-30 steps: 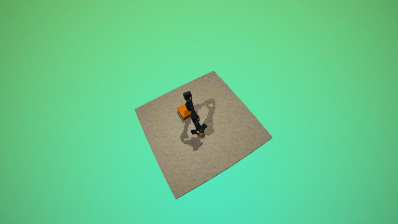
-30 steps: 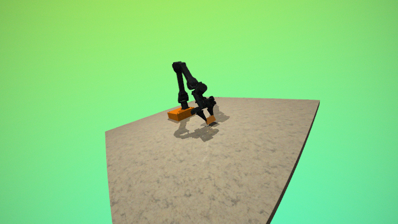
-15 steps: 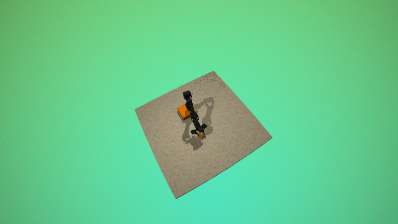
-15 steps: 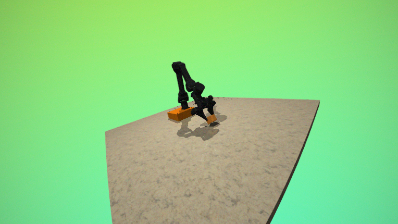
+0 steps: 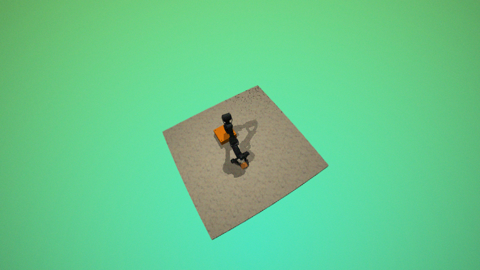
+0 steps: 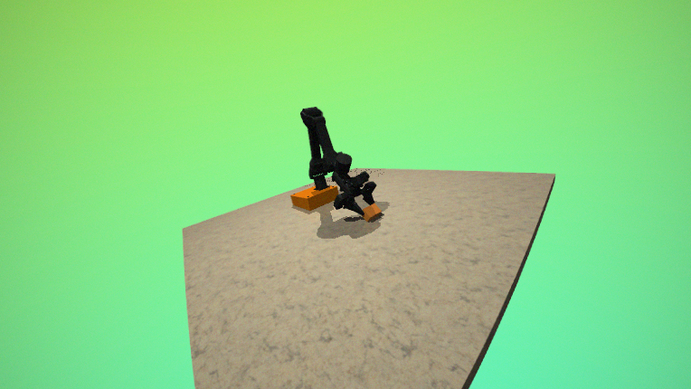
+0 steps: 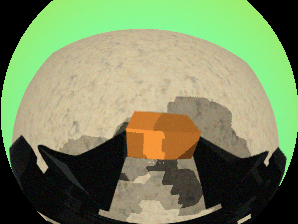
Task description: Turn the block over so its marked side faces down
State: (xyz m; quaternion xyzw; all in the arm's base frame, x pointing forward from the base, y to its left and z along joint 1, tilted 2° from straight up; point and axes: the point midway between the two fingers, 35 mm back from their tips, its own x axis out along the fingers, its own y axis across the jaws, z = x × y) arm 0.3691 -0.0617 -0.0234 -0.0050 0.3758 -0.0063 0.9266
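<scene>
Now: gripper tip 1 cm above the orange block.
</scene>
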